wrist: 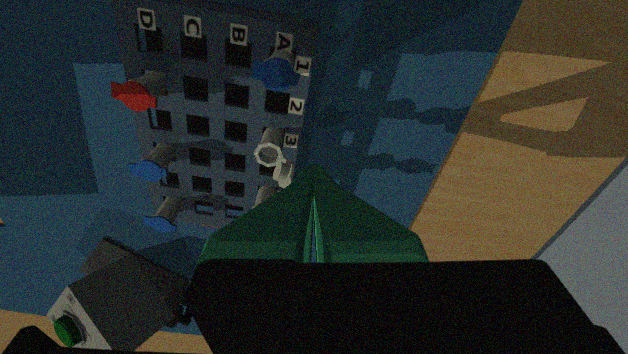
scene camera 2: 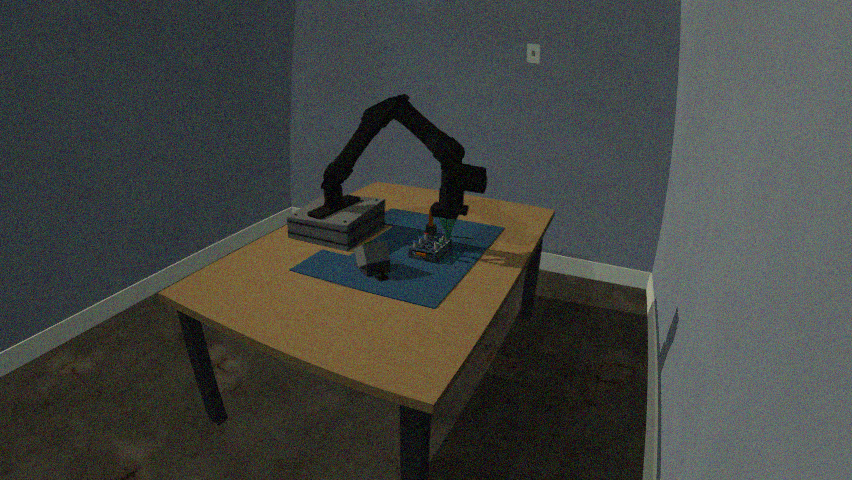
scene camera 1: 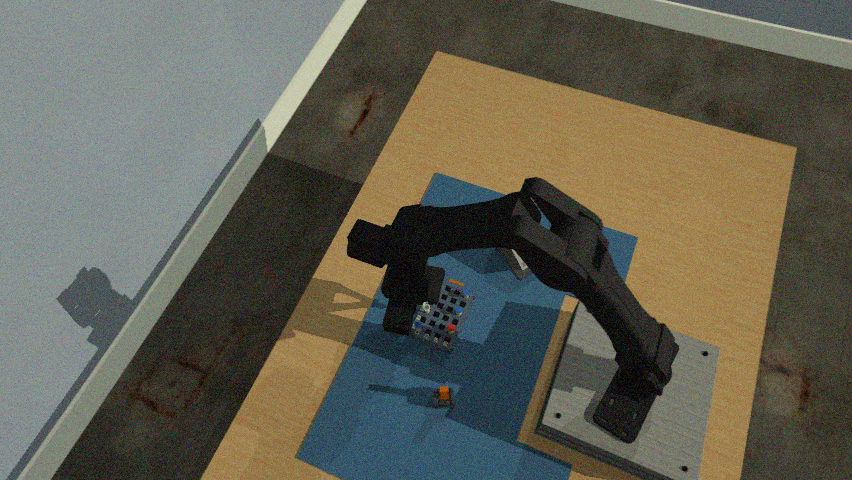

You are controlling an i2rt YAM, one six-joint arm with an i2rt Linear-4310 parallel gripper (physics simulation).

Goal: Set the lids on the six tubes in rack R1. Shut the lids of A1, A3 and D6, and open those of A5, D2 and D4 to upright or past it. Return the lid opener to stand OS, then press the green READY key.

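Rack R1 (scene camera 1: 466,313) (scene camera 2: 438,255) (wrist: 215,102) stands on the blue mat. In the wrist view, blue lid A1 (wrist: 276,73), red lid D2 (wrist: 134,95), blue lid D4 (wrist: 148,170) and blue lid D6 (wrist: 161,223) lie over their tube tops. Tube A3 (wrist: 269,154) has an open mouth, its white lid (wrist: 283,174) hanging at the outer side. Tube A5 (wrist: 264,195) is mostly hidden behind the fingers, its lid unseen. My gripper (scene camera 2: 448,236) (wrist: 313,176) is shut and empty, above the rack's A side. The orange lid opener (scene camera 1: 443,393) (scene camera 2: 431,218) stands upright in its dark stand. The green READY key (wrist: 66,330) shows.
The key's grey box (scene camera 1: 519,261) (scene camera 2: 372,256) (wrist: 125,295) stands on the blue mat (scene camera 1: 369,429) (scene camera 2: 417,292), near the rack's row 6 end. The arm's grey base plate (scene camera 1: 685,405) (scene camera 2: 318,229) is on the wooden table (scene camera 1: 536,119) (scene camera 2: 333,327).
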